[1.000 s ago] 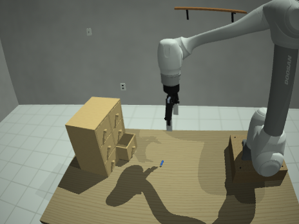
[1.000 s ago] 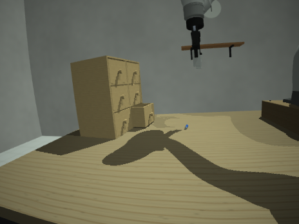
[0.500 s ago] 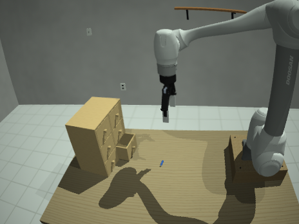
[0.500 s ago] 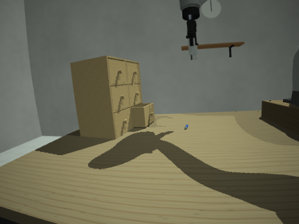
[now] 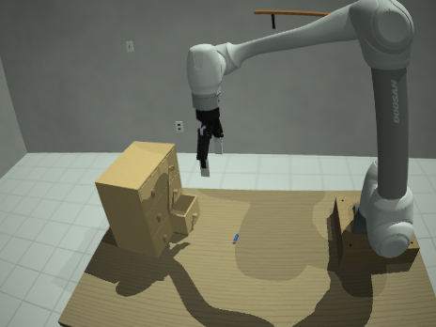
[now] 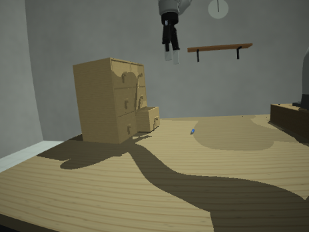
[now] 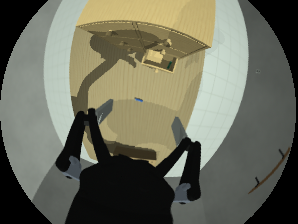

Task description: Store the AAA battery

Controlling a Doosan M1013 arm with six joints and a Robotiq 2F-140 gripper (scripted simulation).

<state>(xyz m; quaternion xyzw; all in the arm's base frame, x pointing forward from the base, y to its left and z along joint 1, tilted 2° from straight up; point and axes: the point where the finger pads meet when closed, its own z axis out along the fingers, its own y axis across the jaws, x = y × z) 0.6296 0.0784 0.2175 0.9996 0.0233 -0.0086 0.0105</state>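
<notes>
Right now my hand is 310 mm above the blue AAA battery, 80 mm past it and 30 mm to the right of it.
</notes>
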